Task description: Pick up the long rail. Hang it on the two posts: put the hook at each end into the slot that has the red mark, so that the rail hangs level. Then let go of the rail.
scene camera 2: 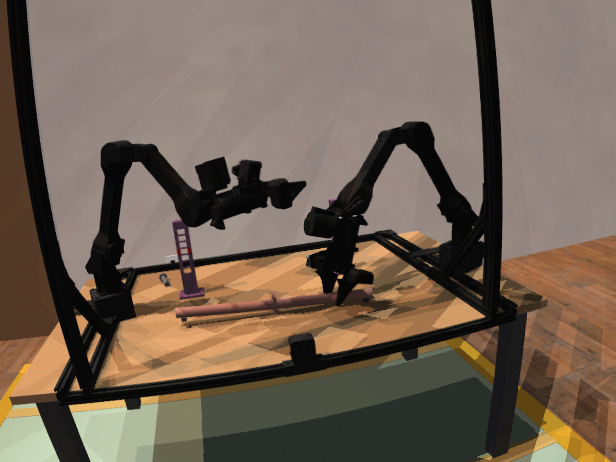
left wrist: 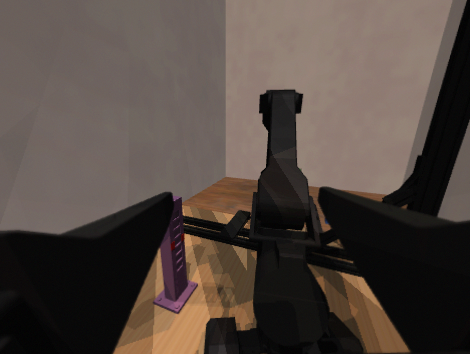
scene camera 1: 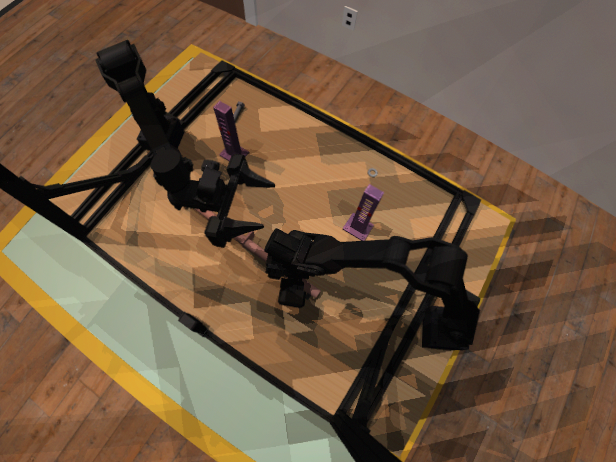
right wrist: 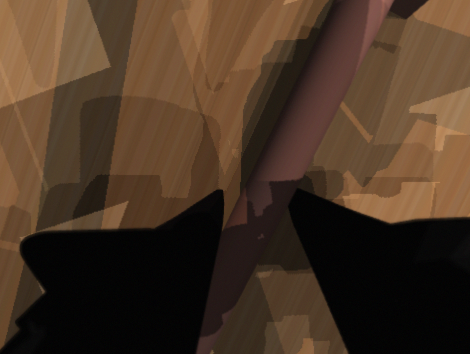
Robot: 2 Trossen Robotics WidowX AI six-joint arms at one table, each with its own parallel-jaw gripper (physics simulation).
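Places are measured from the left arm's base along level axes (x ahead, y right, z down), in metres.
Where they show: left gripper, fingertip midpoint: (scene camera 2: 294,182) (left wrist: 245,196) (scene camera 1: 269,205); right gripper, fingertip midpoint: (scene camera 2: 332,303) (scene camera 1: 286,274) (right wrist: 254,195); left arm's base, origin of the base link: (scene camera 2: 109,290); right arm's base, origin of the base link: (scene camera 1: 450,327).
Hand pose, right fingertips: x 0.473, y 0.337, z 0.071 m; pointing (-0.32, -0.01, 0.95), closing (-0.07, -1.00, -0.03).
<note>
Things, the pixels of their top centre, and the offset from my right fingertips.
- long pink rail, middle of its top: (scene camera 2: 273,294) (scene camera 1: 245,237) dx -0.124, dy -0.063, dz -0.043 m
- dark bolt, middle of its top: (scene camera 2: 164,276) (scene camera 1: 236,109) dx -0.274, dy -0.491, dz -0.021 m
- small washer, middle of its top: (scene camera 1: 372,172) dx +0.190, dy -0.365, dz +0.000 m
The long pink rail (scene camera 2: 260,304) (scene camera 1: 248,240) (right wrist: 311,116) lies flat on the wooden table, across its middle. My right gripper (scene camera 2: 335,297) (right wrist: 254,195) (scene camera 1: 291,293) points straight down over the rail's right end, and its fingers press on both sides of the rail. My left gripper (scene camera 1: 269,204) (scene camera 2: 297,188) (left wrist: 245,196) is open and empty, high above the rail's left part, pointing sideways. Two purple slotted posts with red marks stand behind the rail: one (scene camera 1: 227,128) (scene camera 2: 184,257) (left wrist: 175,253) at the left, the other (scene camera 1: 366,212) at the right. In scene camera 2 the right arm mostly hides the right post.
A black frame (scene camera 1: 352,133) runs around the table top, with a small block (scene camera 2: 302,348) on its front rail and a tall upright bar (scene camera 2: 489,137) at the right. A dark bolt (scene camera 1: 238,108) (scene camera 2: 163,279) lies by the left post. A small washer (scene camera 1: 372,172) lies behind the right post.
</note>
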